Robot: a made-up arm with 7 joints.
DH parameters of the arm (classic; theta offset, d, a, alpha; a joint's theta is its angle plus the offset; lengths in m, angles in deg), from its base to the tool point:
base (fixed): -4.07 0 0 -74.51
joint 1: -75.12 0.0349 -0.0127 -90
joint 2: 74 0 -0.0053 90
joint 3: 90 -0.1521 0.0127 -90
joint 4: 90 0.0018 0.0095 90
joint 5: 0 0.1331 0 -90
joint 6: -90 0 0.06 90
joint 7: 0 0 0 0
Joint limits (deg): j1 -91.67..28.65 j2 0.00..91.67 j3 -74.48..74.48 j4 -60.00..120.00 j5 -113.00..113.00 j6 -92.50..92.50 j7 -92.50..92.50
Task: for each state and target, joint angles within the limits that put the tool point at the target. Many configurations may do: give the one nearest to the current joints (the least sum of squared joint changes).
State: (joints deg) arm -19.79 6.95 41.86 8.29 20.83 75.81 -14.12
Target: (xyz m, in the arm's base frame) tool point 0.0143 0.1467 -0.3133
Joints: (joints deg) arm -6.95 5.83 46.12 47.98 17.56 48.61 -14.12
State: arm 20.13 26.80 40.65 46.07 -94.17 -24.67 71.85
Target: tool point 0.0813 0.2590 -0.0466
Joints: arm 16.22 39.85 45.04 -7.91 -84.12 -33.34 71.85
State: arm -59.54 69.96 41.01 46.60 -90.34 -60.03 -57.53
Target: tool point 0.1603 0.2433 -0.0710
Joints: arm -43.47 32.98 38.58 31.80 -81.88 -89.61 -57.53
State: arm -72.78 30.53 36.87 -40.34 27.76 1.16 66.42
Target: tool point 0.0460 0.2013 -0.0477
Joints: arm -23.12 0.00 74.48 -47.90 40.14 41.41 66.42
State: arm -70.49 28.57 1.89 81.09 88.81 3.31 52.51
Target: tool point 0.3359 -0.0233 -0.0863
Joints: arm -74.43 6.71 -5.42 60.57 88.46 -2.58 52.51
